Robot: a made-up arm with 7 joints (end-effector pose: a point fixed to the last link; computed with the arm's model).
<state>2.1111 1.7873 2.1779 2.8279 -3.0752 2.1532 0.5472</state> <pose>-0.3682 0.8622 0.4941 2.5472 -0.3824 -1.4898</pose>
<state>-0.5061 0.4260 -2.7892 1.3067 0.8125 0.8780 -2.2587</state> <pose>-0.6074 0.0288 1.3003 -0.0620 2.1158 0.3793</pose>
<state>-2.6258 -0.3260 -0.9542 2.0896 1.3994 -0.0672 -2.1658</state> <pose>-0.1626 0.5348 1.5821 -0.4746 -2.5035 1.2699</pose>
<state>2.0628 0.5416 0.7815 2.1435 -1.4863 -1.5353 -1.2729</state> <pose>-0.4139 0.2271 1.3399 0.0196 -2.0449 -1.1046</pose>
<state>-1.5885 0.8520 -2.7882 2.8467 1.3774 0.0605 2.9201</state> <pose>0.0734 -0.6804 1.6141 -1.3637 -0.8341 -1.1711</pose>
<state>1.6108 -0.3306 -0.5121 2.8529 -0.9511 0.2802 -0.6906</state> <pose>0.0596 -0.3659 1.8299 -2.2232 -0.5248 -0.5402</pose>
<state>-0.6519 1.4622 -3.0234 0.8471 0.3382 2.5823 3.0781</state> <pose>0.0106 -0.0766 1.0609 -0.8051 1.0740 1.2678</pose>
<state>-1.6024 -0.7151 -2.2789 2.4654 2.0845 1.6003 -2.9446</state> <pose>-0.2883 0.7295 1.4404 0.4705 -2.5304 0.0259</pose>
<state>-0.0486 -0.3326 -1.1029 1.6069 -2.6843 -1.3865 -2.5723</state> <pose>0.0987 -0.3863 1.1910 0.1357 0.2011 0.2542</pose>
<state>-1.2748 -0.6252 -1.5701 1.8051 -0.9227 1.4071 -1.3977</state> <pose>-0.8159 0.2920 1.1145 0.4735 1.3977 0.4310</pose>
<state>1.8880 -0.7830 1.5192 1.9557 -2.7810 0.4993 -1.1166</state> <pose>-0.4639 -0.7747 1.2796 -1.4447 -0.1174 -1.6493</pose>
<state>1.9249 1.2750 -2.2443 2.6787 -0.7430 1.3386 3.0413</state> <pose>-0.1167 0.8226 1.3767 -0.2023 -1.7228 -0.0744</pose>
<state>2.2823 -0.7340 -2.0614 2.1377 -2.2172 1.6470 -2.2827</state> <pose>0.8697 -0.5373 1.1989 0.1156 -1.1476 -1.4063</pose>
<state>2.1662 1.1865 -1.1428 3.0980 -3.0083 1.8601 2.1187</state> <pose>-0.6368 0.5426 1.2299 -0.1459 -1.9229 -1.3037</pose>
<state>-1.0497 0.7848 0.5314 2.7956 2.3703 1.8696 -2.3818</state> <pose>0.4669 -0.5215 1.5356 -2.4997 -1.7460 -0.6114</pose>
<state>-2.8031 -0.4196 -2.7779 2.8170 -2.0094 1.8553 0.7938</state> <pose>0.5563 -0.0448 1.6479 -1.1941 0.9142 -0.4101</pose>
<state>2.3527 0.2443 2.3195 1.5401 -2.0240 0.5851 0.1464</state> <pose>-0.0954 -0.7176 1.4289 -0.8160 2.8406 0.2604</pose>
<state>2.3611 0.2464 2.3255 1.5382 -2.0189 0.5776 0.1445</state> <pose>-0.0844 -0.7180 1.4289 -0.8468 2.8294 0.2650</pose>
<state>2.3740 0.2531 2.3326 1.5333 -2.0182 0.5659 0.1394</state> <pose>-0.0699 -0.7173 1.4286 -0.8899 2.8178 0.2764</pose>
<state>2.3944 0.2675 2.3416 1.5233 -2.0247 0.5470 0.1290</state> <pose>-0.0498 -0.7143 1.4276 -0.9543 2.8051 0.2990</pose>
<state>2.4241 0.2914 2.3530 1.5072 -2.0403 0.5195 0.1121</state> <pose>-0.0229 -0.7079 1.4260 -1.0453 2.7908 0.3341</pose>
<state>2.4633 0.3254 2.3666 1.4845 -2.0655 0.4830 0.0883</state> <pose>0.0102 -0.6966 1.4235 -1.1641 2.7738 0.3812</pose>
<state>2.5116 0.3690 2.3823 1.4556 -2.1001 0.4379 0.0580</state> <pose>0.0487 -0.6792 1.4198 -1.3108 2.7528 0.4373</pose>
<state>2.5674 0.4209 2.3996 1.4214 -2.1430 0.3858 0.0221</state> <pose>0.0900 -0.6548 1.4149 1.4803 -2.7241 -0.4975</pose>
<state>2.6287 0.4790 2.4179 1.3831 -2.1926 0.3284 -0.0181</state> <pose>0.1315 -0.6234 1.4083 1.5904 -2.5629 -0.5308</pose>
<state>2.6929 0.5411 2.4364 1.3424 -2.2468 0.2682 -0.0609</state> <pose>0.1697 -0.5861 1.4001 1.6848 -2.3876 -0.5498</pose>
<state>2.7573 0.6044 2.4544 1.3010 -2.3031 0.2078 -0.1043</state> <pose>0.2025 -0.5450 1.3902 1.7586 -2.2089 -0.5528</pose>
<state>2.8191 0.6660 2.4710 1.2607 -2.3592 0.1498 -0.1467</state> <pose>0.2281 -0.5031 1.3789 1.8096 -2.0371 -0.5418</pose>
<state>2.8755 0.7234 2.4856 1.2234 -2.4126 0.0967 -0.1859</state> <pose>0.2461 -0.4635 1.3669 1.8398 -1.8822 -0.5201</pose>
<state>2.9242 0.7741 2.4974 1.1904 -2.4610 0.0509 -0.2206</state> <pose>0.2575 -0.4291 1.3549 1.8529 -1.7512 -0.4937</pose>
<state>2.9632 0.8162 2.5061 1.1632 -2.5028 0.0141 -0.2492</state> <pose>0.2634 -0.4019 1.3438 1.8537 -1.6487 -0.4675</pose>
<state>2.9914 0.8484 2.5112 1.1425 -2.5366 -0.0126 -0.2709</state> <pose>0.2656 -0.3829 1.3344 1.8473 -1.5763 -0.4464</pose>
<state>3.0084 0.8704 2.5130 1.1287 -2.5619 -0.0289 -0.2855</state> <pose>0.2652 -0.3721 1.3275 1.8370 -1.5335 -0.4327</pose>
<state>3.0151 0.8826 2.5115 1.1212 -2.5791 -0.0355 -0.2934</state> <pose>0.2632 -0.3690 1.3229 1.8254 -1.5170 -0.4279</pose>
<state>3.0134 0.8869 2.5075 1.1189 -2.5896 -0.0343 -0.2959</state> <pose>0.2601 -0.3718 1.3204 1.8132 -1.5213 -0.4305</pose>
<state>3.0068 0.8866 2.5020 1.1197 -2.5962 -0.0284 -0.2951</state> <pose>0.2563 -0.3780 1.3192 1.8007 -1.5379 -0.4375</pose>
